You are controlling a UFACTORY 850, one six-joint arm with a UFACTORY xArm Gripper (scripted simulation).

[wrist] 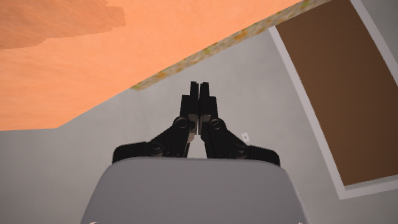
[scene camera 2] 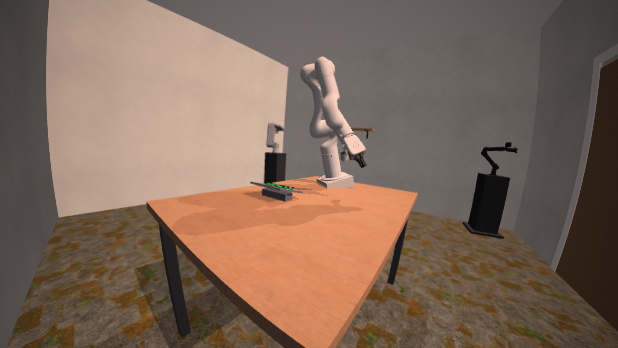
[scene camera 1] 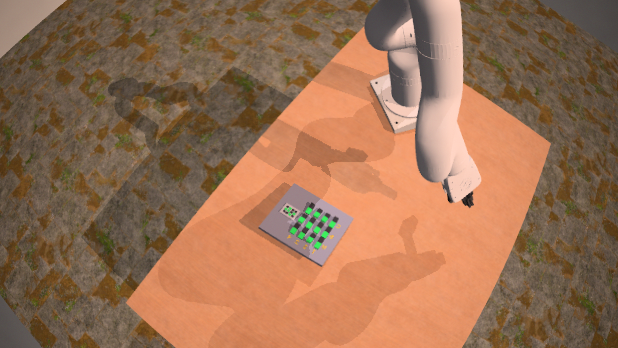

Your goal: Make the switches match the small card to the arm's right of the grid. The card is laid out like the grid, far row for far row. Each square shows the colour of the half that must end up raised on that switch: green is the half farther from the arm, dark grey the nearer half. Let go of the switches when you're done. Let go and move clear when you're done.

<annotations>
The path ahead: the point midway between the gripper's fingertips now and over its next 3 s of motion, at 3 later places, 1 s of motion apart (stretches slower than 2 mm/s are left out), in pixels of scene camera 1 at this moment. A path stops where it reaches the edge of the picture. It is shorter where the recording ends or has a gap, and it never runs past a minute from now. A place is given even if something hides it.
The gripper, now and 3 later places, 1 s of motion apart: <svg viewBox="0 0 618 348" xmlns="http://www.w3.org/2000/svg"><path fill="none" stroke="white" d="M469 203L416 205L395 204L355 201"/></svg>
</annotations>
